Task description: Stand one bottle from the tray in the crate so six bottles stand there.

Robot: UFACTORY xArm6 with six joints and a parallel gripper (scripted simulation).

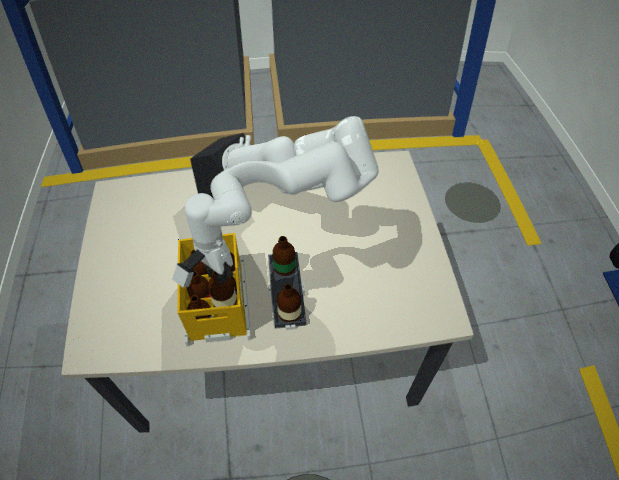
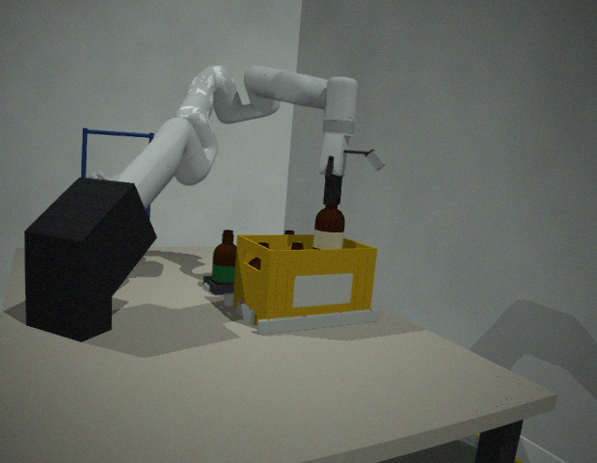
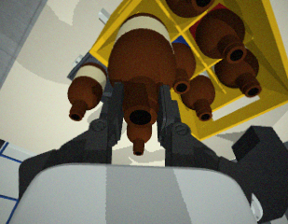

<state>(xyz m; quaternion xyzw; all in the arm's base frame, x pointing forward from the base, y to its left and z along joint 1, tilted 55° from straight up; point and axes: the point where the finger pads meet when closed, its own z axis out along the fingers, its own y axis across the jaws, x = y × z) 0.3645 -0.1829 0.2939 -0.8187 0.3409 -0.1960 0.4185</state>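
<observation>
The yellow crate lies 20 cm below my hand, 7 cm to the right of it and 7 cm behind it. Also, from my hand: glass bottle (19 cm below, 18 cm to the left, 6 cm behind).
</observation>
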